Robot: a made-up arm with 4 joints.
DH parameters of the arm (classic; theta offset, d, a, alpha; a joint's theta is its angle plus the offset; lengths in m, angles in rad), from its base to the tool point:
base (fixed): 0 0.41 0.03 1.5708
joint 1: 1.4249 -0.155 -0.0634 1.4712
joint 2: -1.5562 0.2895 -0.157 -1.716
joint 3: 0.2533 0 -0.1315 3.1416
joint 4: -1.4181 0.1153 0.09 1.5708
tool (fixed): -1.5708 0.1 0 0
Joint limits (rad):
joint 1: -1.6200..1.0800
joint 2: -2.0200..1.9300
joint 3: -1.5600..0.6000
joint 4: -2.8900..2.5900
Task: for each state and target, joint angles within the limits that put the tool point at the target. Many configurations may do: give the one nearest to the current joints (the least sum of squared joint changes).
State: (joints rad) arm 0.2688 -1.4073 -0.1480 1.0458
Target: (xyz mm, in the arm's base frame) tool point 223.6 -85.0 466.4
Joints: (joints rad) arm -0.0527 -1.1294 -0.1028 1.2071
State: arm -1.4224 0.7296 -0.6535 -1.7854
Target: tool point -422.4 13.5 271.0
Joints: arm -1.5016 0.9014 -1.1286 -1.6113
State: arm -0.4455 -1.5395 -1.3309 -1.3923
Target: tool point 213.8 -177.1 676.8
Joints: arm 0.3223 -1.0648 -0.7262 -1.4544
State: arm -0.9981 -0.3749 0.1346 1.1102
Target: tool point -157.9 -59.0 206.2
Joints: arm -1.2875 0.0866 -0.2668 1.2979
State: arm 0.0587 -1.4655 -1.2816 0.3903
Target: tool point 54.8 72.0 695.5
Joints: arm 0.4524 -1.8058 -0.7238 -0.0124
